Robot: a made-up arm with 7 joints. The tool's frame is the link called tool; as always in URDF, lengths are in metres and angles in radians. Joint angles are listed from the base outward.
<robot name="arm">
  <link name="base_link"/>
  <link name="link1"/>
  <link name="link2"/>
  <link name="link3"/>
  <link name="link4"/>
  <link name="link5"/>
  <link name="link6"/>
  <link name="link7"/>
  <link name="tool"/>
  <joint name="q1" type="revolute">
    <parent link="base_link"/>
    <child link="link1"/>
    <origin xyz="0 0 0.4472" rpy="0 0 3.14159"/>
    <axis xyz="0 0 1"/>
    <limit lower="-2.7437" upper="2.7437"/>
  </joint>
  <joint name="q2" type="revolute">
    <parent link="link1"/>
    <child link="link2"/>
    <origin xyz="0 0 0" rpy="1.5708 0 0"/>
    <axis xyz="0 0 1"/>
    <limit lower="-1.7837" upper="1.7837"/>
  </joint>
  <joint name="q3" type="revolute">
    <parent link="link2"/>
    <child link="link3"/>
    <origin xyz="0 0.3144 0" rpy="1.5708 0 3.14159"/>
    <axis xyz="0 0 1"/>
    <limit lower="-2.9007" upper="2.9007"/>
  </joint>
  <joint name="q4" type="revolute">
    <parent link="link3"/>
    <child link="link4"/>
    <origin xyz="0.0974 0 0" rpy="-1.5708 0 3.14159"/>
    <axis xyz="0 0 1"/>
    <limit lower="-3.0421" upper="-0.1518"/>
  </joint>
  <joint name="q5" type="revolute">
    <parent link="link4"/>
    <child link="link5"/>
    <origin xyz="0.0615 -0.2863 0" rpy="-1.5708 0 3.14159"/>
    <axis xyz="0 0 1"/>
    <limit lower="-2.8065" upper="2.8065"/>
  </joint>
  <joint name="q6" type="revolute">
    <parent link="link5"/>
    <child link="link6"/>
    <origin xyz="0 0 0" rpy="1.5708 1.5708 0"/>
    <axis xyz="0 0 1"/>
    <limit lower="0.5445" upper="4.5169"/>
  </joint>
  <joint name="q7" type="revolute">
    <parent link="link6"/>
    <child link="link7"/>
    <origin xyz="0 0.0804 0" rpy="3.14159 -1.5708 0"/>
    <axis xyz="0 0 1"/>
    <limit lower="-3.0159" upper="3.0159"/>
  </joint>
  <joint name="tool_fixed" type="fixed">
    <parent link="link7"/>
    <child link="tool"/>
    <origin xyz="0 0 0" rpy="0 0 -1.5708"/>
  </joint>
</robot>
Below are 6 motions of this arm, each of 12 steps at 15 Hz.
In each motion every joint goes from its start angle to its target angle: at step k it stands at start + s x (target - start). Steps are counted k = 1, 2, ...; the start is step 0. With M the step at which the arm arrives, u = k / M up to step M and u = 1 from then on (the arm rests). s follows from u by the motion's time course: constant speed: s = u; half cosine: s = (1 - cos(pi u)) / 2; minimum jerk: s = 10 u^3 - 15 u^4 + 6 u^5.
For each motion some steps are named. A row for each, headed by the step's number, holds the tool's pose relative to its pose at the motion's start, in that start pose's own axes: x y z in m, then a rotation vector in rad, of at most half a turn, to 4 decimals.
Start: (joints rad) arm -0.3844 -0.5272 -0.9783 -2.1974 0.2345 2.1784 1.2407
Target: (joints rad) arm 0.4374 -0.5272 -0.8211 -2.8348 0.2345 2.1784 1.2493
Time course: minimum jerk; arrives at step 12
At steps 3, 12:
3: -0.0277 -0.0021 0.0441 -0.1105 -0.0428 -0.0688
12: -0.2338 0.2065 0.2841 -1.0661 -0.1740 -0.7337

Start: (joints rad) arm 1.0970 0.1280 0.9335 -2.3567 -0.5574 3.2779 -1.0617
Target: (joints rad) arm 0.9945 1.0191 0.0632 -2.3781 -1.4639 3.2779 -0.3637
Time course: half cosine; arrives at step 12
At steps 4, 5, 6, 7, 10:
4: -0.1111 -0.0483 0.0464 0.1504 -0.0471 0.2447
5: -0.1569 -0.0863 0.0668 0.2358 -0.0698 0.3572
6: -0.1985 -0.1359 0.0858 0.3363 -0.0931 0.4730
7: -0.2312 -0.1927 0.1004 0.4458 -0.1150 0.5834
10: -0.2700 -0.3419 0.1121 0.7366 -0.1573 0.8169

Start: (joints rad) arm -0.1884 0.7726 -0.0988 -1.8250 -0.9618 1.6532 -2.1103
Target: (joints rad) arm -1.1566 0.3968 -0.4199 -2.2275 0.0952 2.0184 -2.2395
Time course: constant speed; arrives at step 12
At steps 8, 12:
8: 0.0136 -0.2117 0.3759 -0.5290 1.1441 0.5757
12: 0.1565 -0.2964 0.5214 -0.7542 1.6047 1.1026

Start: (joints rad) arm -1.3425 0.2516 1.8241 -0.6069 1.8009 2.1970 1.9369
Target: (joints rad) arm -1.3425 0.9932 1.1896 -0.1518 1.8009 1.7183 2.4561
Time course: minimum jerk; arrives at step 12
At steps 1, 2, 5, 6, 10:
1: -0.0024 -0.0003 -0.0023 0.0007 -0.0025 -0.0012
2: -0.0167 -0.0022 -0.0162 0.0050 -0.0167 -0.0081
5: -0.1380 -0.0009 -0.1729 0.0645 -0.1251 -0.0765
6: -0.1800 0.0123 -0.2550 0.1066 -0.1548 -0.1030
10: -0.2369 0.0886 -0.4907 0.2938 -0.1706 -0.1143

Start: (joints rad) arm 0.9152 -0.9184 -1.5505 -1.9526 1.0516 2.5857 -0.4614
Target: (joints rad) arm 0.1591 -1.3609 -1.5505 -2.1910 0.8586 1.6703 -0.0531
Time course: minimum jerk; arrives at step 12
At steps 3, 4, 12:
3: 0.0069 0.0136 -0.0316 0.0583 -0.0309 0.0621
4: 0.0103 0.0266 -0.0639 0.1212 -0.0655 0.1194
12: -0.0595 0.0863 -0.2715 0.5766 -0.4330 0.2744

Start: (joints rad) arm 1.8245 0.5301 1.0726 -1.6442 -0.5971 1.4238 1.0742
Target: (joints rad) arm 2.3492 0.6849 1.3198 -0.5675 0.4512 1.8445 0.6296
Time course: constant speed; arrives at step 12
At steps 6, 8, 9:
6: -0.0691 0.0205 -0.1856 0.8929 -0.0987 -0.4334
8: -0.0873 0.0468 -0.2262 1.1983 -0.1497 -0.5841
9: -0.0939 0.0617 -0.2415 1.3523 -0.1808 -0.6555

